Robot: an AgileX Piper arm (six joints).
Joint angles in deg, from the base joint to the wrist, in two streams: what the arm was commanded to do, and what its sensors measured. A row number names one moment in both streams.
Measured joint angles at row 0: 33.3 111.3 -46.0 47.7 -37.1 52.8
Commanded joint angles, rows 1 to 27: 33.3 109.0 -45.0 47.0 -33.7 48.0; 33.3 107.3 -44.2 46.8 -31.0 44.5; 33.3 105.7 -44.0 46.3 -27.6 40.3; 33.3 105.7 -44.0 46.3 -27.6 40.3; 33.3 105.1 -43.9 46.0 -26.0 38.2; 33.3 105.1 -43.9 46.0 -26.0 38.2; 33.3 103.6 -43.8 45.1 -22.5 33.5; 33.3 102.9 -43.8 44.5 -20.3 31.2; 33.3 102.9 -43.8 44.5 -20.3 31.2; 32.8 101.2 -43.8 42.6 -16.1 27.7; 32.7 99.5 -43.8 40.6 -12.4 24.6; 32.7 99.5 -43.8 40.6 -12.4 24.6; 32.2 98.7 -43.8 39.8 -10.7 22.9; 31.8 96.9 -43.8 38.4 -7.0 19.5; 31.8 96.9 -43.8 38.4 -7.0 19.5; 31.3 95.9 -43.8 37.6 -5.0 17.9; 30.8 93.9 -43.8 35.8 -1.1 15.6; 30.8 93.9 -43.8 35.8 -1.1 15.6; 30.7 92.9 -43.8 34.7 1.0 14.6; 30.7 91.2 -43.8 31.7 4.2 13.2; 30.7 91.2 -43.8 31.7 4.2 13.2; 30.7 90.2 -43.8 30.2 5.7 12.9; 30.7 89.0 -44.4 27.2 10.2 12.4; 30.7 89.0 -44.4 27.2 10.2 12.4; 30.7 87.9 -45.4 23.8 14.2 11.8; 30.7 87.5 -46.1 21.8 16.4 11.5; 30.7 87.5 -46.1 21.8 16.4 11.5
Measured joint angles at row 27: 30.9 89.1 -44.5 27.1 10.3 13.3
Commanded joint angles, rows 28 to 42: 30.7 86.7 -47.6 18.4 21.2 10.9; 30.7 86.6 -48.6 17.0 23.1 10.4; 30.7 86.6 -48.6 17.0 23.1 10.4; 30.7 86.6 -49.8 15.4 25.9 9.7; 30.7 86.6 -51.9 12.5 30.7 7.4; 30.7 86.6 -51.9 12.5 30.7 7.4; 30.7 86.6 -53.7 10.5 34.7 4.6; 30.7 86.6 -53.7 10.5 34.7 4.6; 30.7 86.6 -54.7 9.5 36.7 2.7; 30.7 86.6 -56.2 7.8 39.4 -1.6; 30.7 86.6 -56.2 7.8 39.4 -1.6; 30.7 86.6 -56.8 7.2 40.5 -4.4; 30.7 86.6 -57.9 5.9 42.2 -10.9; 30.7 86.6 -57.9 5.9 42.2 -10.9; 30.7 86.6 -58.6 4.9 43.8 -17.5
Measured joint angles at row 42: 30.9 87.1 -57.4 6.8 40.7 -7.8
